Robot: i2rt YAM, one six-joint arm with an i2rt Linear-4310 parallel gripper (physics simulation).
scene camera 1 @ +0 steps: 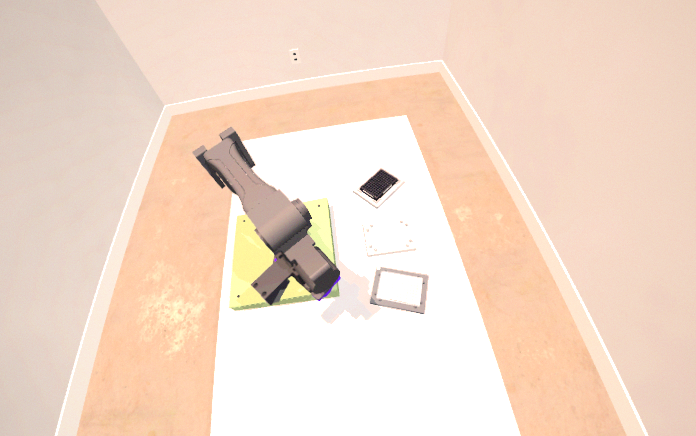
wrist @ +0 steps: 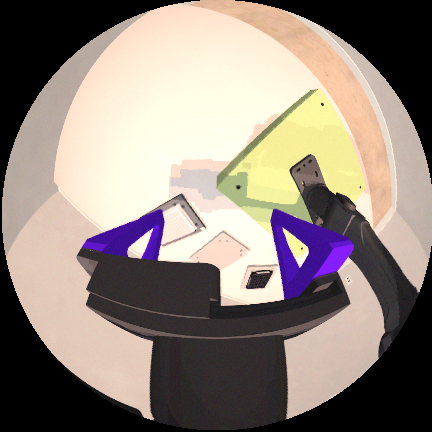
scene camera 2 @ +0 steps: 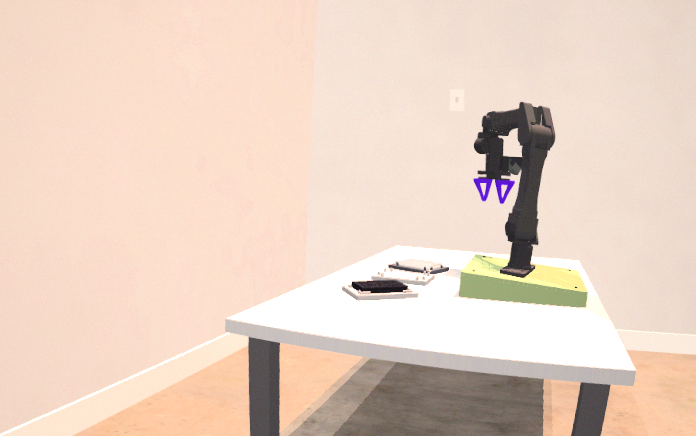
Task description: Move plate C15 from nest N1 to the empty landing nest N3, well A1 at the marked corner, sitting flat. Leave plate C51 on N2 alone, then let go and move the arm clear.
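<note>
A black well plate (scene camera 1: 380, 183) (scene camera 2: 379, 286) (wrist: 259, 279) sits on a pale nest (scene camera 1: 365, 196) (scene camera 2: 385, 296) at one end of the nest row. A white plate (scene camera 1: 400, 288) (scene camera 2: 418, 263) (wrist: 177, 225) sits in the dark grey nest (scene camera 1: 398, 305) (scene camera 2: 440, 269) (wrist: 193, 211) at the other end. The white nest (scene camera 1: 389, 238) (wrist: 221, 249) between them is empty. Plate labels, nest labels and the marked corner are too small to read. My gripper (scene camera 2: 493, 200) (wrist: 217, 214) is open and empty, pointing down high above the table; its purple fingers are mostly hidden in scene camera 1.
A yellow-green base block (scene camera 1: 246, 272) (scene camera 2: 523, 292) (wrist: 330, 145) carries the arm and stands beside the nest row on the white table (scene camera 1: 359, 369) (scene camera 2: 436, 328). Walls stand beyond the table.
</note>
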